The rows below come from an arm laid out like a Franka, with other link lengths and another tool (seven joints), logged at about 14 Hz.
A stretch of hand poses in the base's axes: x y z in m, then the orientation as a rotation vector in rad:
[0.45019, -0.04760, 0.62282, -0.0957, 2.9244, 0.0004]
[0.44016, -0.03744, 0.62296, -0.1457, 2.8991, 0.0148]
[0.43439, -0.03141, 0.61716, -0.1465, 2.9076, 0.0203]
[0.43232, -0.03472, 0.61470, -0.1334, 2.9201, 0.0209]
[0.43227, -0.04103, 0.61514, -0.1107, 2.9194, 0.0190]
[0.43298, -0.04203, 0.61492, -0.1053, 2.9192, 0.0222]
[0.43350, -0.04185, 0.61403, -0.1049, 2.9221, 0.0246]
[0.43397, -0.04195, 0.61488, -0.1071, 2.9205, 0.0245]
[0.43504, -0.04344, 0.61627, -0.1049, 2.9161, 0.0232]
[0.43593, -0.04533, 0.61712, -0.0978, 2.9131, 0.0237]
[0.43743, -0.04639, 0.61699, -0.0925, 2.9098, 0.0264]
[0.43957, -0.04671, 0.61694, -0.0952, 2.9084, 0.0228]
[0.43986, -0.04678, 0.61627, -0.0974, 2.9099, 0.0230]
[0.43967, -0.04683, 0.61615, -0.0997, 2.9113, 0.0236]
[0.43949, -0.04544, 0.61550, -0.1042, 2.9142, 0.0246]
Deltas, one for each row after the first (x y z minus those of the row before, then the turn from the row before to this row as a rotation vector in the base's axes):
[-0.01003, 0.01016, 0.00014, 0.0068, -0.0230, 0.0356]
[-0.00577, 0.00603, -0.00580, 0.0032, 0.0087, 0.0007]
[-0.00207, -0.00331, -0.00246, 0.0008, 0.0120, -0.0091]
[-0.00005, -0.00631, 0.00044, 0.0005, -0.0015, -0.0155]
[0.00071, -0.00100, -0.00022, 0.0026, -0.0003, -0.0034]
[0.00052, 0.00018, -0.00089, 0.0015, 0.0030, -0.0001]
[0.00047, -0.00010, 0.00085, -0.0002, -0.0015, 0.0015]
[0.00107, -0.00149, 0.00139, -0.0005, -0.0045, -0.0015]
[0.00089, -0.00189, 0.00085, 0.0010, -0.0032, -0.0047]
[0.00150, -0.00106, -0.00013, 0.0024, -0.0033, -0.0033]
[0.00214, -0.00032, -0.00005, -0.0026, -0.0014, 0.0016]
[0.00029, -0.00007, -0.00067, -0.0001, 0.0016, 0.0015]
[-0.00019, -0.00005, -0.00012, 0.0002, 0.0015, 0.0016]
[-0.00018, 0.00139, -0.00065, 0.0002, 0.0030, 0.0031]

